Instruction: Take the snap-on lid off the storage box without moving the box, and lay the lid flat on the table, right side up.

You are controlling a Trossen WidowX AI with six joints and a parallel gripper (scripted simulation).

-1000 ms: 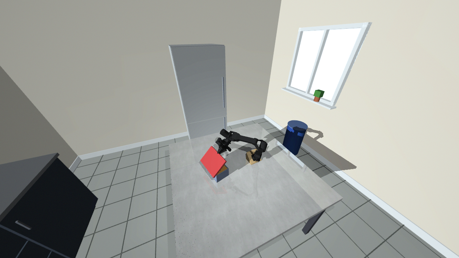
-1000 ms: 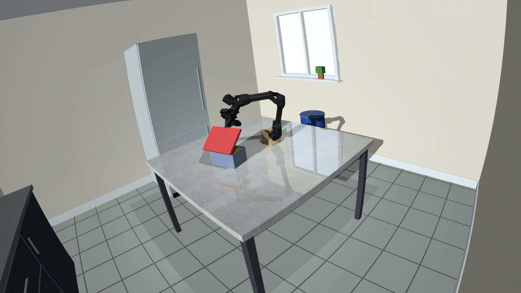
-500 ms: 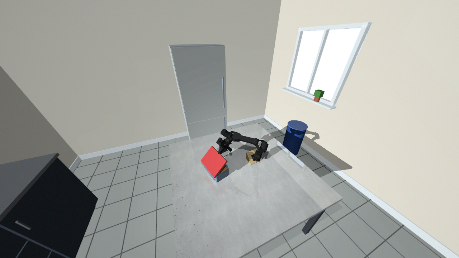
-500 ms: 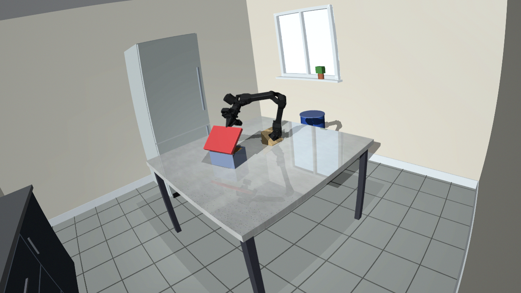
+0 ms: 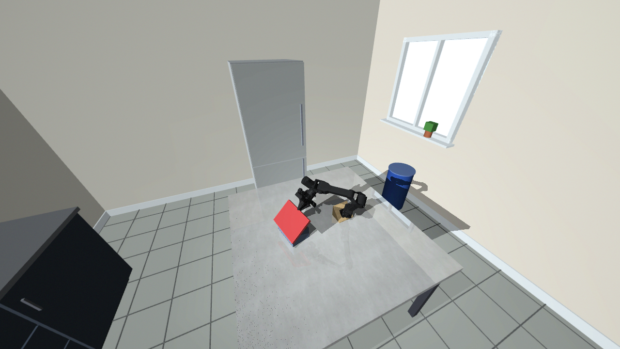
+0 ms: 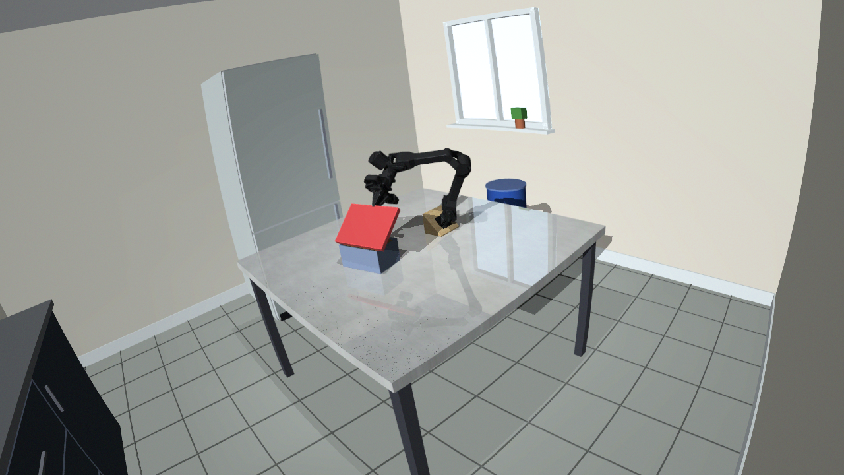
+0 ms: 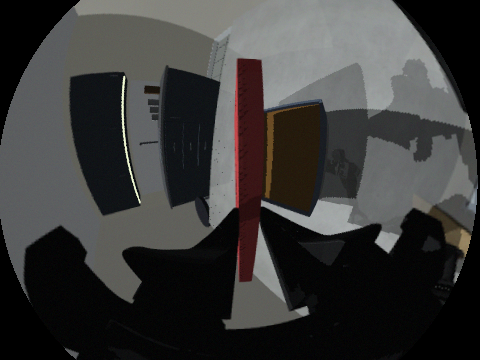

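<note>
Now: gripper tip 6 cm short of the red lid, 5 cm above it and 1 cm to the right of it. Also, from my gripper tip: blue-grey storage box: 19 cm below, 4 cm ahead, 3 cm to the right.
</note>
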